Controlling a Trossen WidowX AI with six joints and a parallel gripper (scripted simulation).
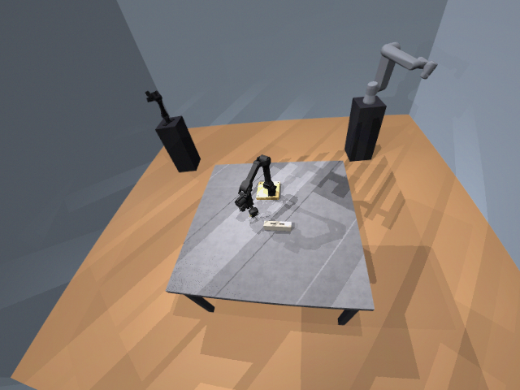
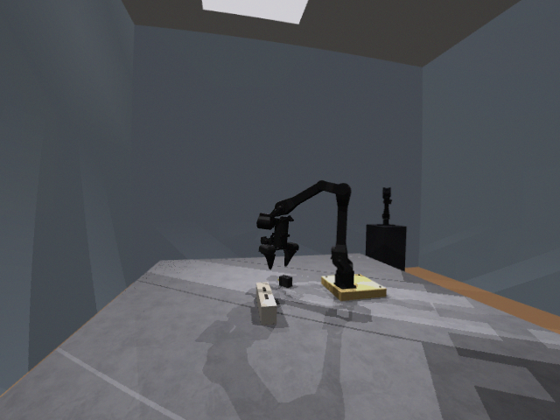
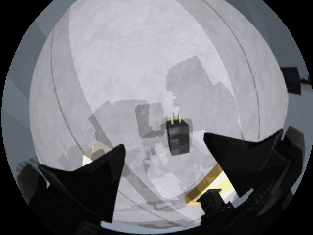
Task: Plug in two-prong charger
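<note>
Right now the dark grey charger is 6 cm below my gripper tip, 2 cm behind it and 1 cm to the right of it.
</note>
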